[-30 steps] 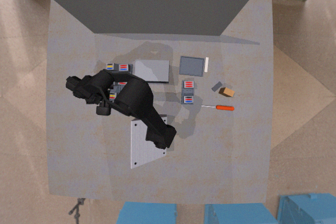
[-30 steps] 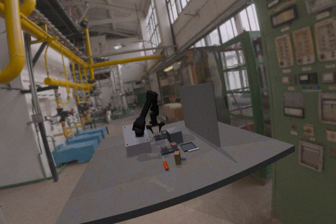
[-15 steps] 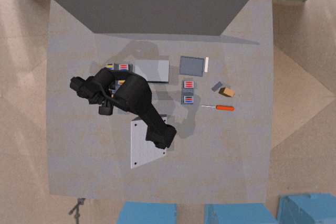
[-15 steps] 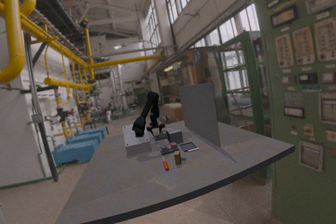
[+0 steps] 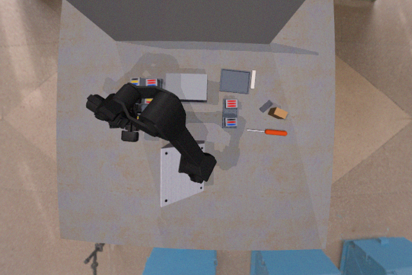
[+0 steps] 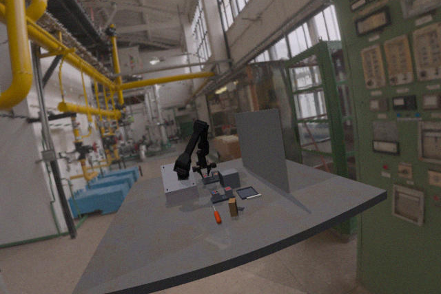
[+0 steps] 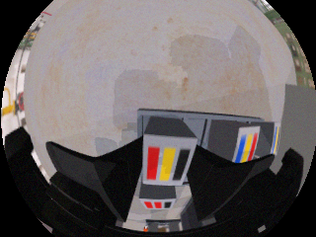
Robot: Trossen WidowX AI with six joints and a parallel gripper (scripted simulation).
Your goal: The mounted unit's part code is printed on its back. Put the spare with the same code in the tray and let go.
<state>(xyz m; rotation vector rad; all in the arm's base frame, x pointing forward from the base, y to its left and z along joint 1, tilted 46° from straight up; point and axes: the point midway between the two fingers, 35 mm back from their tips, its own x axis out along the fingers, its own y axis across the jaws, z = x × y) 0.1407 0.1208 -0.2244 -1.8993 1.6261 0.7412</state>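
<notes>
Right now the grey tray is 22 cm ahead of my gripper tip, 39 cm to the right of it and 1 cm below it. The rest, counted from my gripper tip: grey mounted unit: 15 cm ahead, 18 cm to the right, 3 cm above; rack: 8 cm ahead, 39 cm to the right, 1 cm below; tall grey panel: 38 cm ahead, 17 cm to the right, 21 cm above.
</notes>
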